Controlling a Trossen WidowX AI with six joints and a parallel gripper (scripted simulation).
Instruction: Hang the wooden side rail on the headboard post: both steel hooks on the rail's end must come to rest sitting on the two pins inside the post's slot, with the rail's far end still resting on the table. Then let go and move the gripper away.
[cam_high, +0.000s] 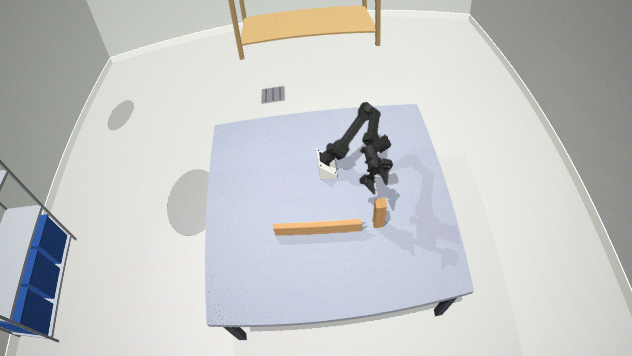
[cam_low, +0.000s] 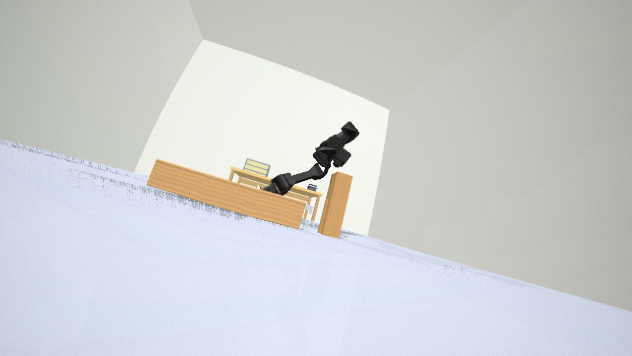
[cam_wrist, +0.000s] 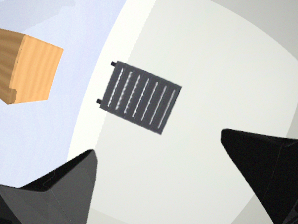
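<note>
Right now my gripper tip is 20 cm above the headboard post and 1 cm to the right of it.
</note>
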